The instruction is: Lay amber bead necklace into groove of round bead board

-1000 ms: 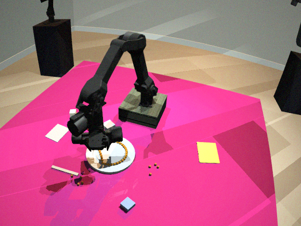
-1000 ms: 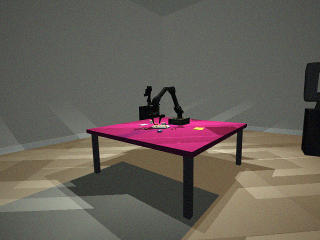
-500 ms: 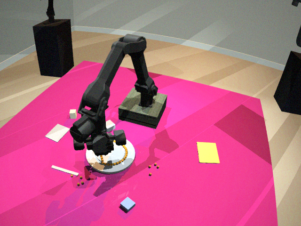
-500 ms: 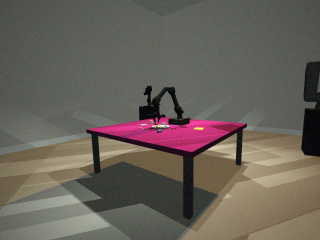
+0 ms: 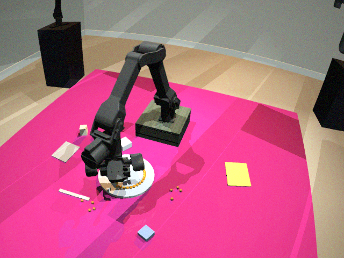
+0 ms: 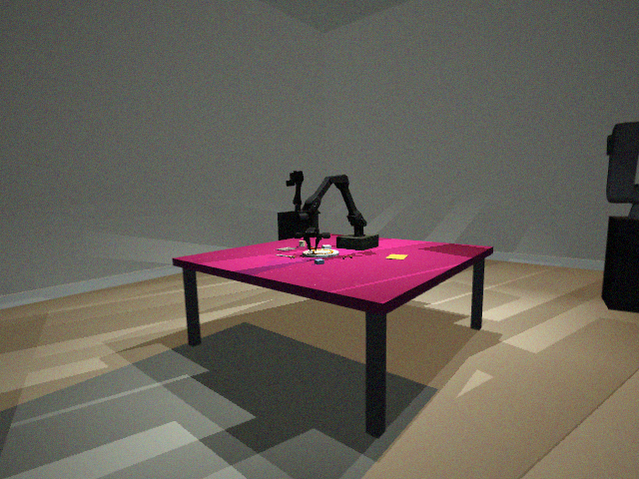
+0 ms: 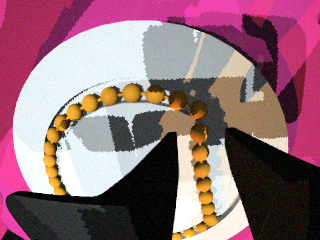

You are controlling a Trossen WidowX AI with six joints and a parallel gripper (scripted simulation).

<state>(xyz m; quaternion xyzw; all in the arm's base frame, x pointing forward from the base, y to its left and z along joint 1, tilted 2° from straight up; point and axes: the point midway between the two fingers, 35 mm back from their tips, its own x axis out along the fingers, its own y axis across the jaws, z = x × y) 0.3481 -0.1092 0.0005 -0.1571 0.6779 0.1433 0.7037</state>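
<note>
The round bead board lies 50 mm behind my gripper tip, 20 mm to the left of it and 10 mm below it. Round my gripper tip: white block 210 mm behind, 40 mm to the right, 10 mm below; blue block 160 mm ahead, 140 mm to the left, 10 mm below; white strip 130 mm to the right, 80 mm ahead, 20 mm below.
</note>
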